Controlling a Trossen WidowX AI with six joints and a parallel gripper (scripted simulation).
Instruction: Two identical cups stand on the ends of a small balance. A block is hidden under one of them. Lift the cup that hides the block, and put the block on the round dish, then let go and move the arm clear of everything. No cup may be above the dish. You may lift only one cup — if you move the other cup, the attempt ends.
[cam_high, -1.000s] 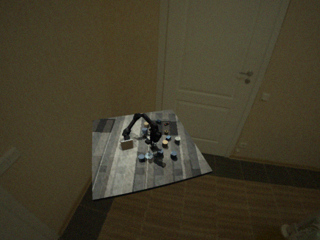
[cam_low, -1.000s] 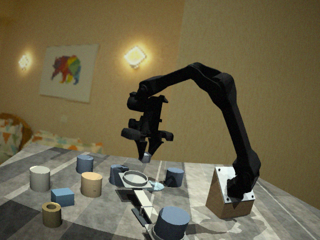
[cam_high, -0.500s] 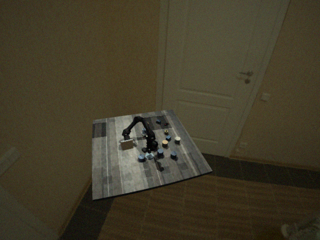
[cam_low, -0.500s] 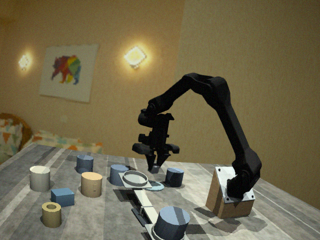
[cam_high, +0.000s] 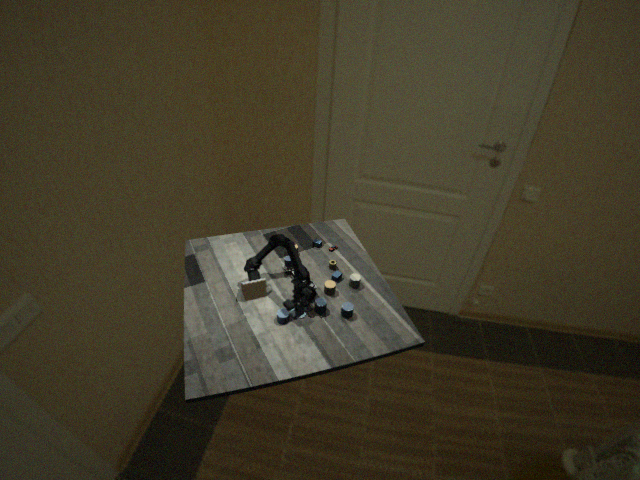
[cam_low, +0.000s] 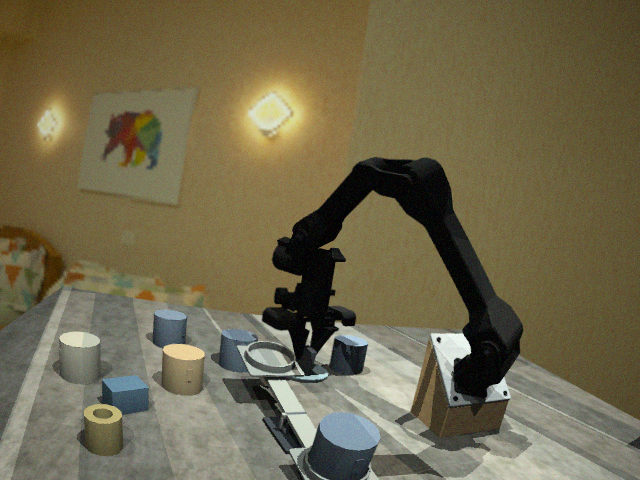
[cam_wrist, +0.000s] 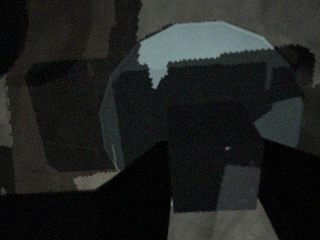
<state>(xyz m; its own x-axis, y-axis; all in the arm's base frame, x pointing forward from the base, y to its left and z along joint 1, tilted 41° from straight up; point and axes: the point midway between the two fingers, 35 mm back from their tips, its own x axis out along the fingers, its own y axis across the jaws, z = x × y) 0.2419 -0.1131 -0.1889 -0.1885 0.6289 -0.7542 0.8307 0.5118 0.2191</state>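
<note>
Right now my gripper tip is 1 cm below the grey block. Also, from my gripper tip: balance beam: 26 cm to the left, 3 cm ahead, 1 cm above; then pale round dish: 3 cm below; then balance: 26 cm to the left, 4 cm ahead, 1 cm below.
</note>
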